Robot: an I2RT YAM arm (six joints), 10 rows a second.
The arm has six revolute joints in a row. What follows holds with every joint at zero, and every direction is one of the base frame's. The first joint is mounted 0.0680 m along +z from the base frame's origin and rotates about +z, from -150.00 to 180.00 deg. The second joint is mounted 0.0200 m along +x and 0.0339 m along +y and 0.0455 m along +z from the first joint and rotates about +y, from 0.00 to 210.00 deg. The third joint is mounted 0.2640 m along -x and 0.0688 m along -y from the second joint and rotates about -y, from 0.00 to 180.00 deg. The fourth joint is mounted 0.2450 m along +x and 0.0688 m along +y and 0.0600 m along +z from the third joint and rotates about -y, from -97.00 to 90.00 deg. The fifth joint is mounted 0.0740 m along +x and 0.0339 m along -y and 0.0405 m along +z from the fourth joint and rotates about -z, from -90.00 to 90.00 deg. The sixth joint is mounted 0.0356 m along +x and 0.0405 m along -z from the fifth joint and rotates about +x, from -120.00 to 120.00 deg. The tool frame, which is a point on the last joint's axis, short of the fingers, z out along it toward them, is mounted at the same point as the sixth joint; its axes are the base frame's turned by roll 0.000, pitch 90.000 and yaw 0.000 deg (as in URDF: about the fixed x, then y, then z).
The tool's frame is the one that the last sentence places.
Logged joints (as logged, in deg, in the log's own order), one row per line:
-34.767, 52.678, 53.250, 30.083, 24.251, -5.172
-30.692, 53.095, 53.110, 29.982, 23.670, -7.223
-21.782, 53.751, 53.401, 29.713, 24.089, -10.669
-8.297, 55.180, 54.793, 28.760, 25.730, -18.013
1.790, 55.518, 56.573, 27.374, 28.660, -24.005
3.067, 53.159, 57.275, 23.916, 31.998, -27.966
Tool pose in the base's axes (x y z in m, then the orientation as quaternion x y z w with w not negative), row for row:
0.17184, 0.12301, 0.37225, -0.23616, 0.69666, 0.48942, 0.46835
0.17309, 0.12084, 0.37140, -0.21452, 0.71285, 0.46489, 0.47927
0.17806, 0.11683, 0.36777, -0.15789, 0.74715, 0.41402, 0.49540
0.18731, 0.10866, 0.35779, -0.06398, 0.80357, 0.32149, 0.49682
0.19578, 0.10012, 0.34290, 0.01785, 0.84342, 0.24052, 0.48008
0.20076, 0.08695, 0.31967, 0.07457, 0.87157, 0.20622, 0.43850
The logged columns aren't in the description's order. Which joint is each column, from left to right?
Columns, left to right: joint 5, joint 3, joint 2, joint 1, joint 6, joint 4.
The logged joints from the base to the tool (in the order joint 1, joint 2, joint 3, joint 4, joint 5, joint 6), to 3 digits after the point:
30.083, 53.250, 52.678, -5.172, -34.767, 24.251
29.982, 53.110, 53.095, -7.223, -30.692, 23.670
29.713, 53.401, 53.751, -10.669, -21.782, 24.089
28.760, 54.793, 55.180, -18.013, -8.297, 25.730
27.374, 56.573, 55.518, -24.005, 1.790, 28.660
23.916, 57.275, 53.159, -27.966, 3.067, 31.998

